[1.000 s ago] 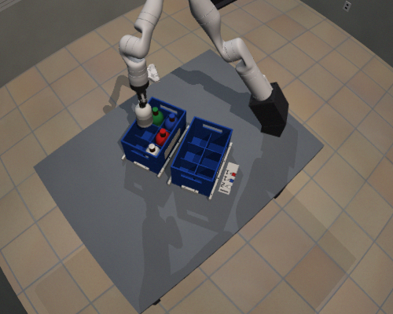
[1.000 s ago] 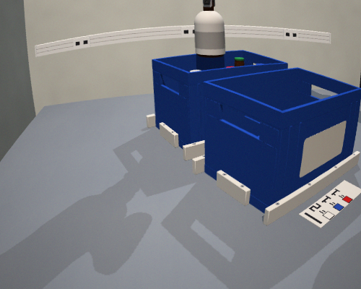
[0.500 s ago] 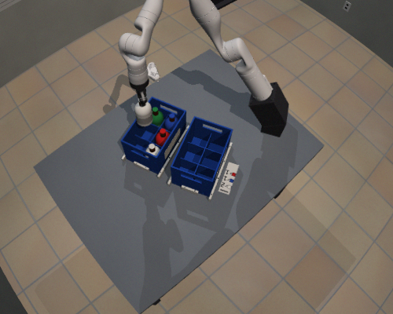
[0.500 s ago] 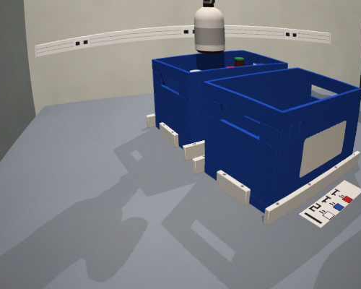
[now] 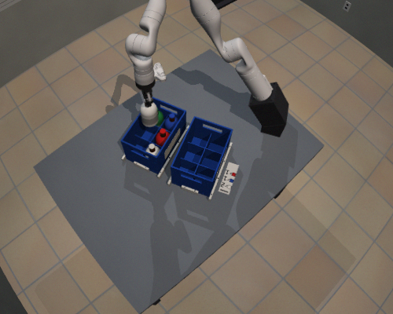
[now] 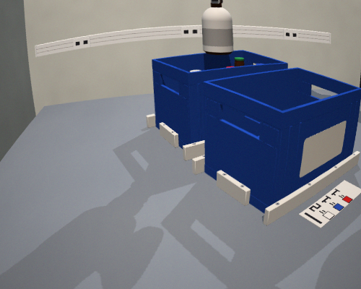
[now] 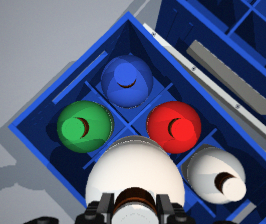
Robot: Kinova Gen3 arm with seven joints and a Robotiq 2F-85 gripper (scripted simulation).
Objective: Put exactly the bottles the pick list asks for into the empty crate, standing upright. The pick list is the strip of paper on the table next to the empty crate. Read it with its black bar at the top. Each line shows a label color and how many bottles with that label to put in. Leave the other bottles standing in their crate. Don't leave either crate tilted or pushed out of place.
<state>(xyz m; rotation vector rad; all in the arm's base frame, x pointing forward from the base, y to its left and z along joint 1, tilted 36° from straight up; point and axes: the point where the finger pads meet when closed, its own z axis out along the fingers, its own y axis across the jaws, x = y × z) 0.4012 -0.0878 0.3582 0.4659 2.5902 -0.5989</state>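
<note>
Now: hand 70 mm above the white bottle. From my hand the other things lie so: green-label bottle 250 mm below, 70 mm behind, 50 mm to the right; then red-label bottle 250 mm below, 70 mm to the left, 10 mm behind; then blue-label bottle 250 mm below, 100 mm behind, 30 mm to the left.
</note>
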